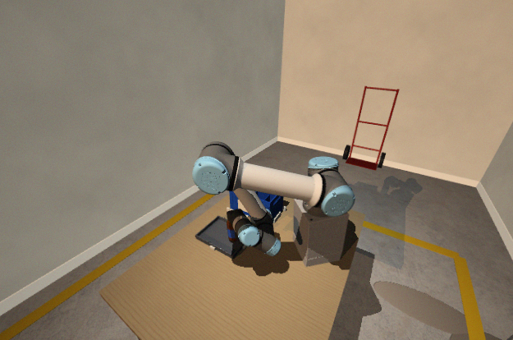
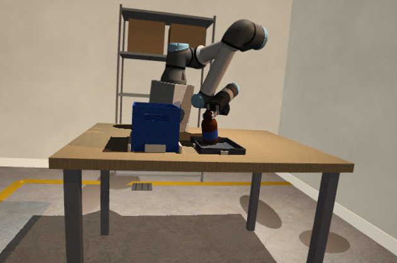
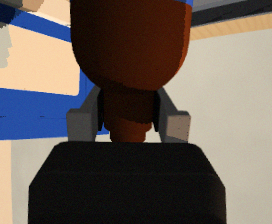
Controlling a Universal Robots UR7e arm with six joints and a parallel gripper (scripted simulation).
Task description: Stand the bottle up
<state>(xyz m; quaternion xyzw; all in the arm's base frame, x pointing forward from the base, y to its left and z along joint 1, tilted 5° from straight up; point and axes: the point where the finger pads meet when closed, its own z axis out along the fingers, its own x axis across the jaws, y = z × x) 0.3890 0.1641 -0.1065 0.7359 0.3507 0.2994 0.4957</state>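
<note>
Now: hand 50 mm above the brown bottle, 10 mm to the right of it and 10 mm past it. Round my hand: tray (130 mm below, 40 mm to the left, 30 mm ahead); blue crate (240 mm to the right, 60 mm below, 20 mm ahead).
</note>
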